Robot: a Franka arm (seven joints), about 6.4 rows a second.
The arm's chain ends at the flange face. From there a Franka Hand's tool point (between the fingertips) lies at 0.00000 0.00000 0.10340 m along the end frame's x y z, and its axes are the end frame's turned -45 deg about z.
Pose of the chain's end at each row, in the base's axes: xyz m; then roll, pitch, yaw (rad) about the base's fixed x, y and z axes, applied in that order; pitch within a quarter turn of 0, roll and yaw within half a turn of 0:
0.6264 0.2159 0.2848 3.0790 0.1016 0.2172
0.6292 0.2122 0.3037 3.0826 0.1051 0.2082
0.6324 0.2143 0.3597 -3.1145 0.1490 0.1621
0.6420 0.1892 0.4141 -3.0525 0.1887 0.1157
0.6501 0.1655 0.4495 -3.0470 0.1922 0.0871
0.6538 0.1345 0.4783 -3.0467 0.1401 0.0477
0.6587 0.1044 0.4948 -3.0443 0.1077 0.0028
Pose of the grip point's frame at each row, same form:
0.6176 0.2073 0.1821 -3.1137 0.1160 1.0074
0.6199 0.2040 0.2010 -3.1086 0.1159 0.9986
0.6168 0.2146 0.2575 -3.0169 0.0861 0.9509
0.6217 0.1961 0.3129 -2.9454 0.0709 0.8996
0.6297 0.1735 0.3485 -2.9391 0.0696 0.8704
0.6390 0.1436 0.3764 -2.9757 0.0324 0.8291
0.6476 0.1144 0.3925 -2.9968 0.0077 0.7835

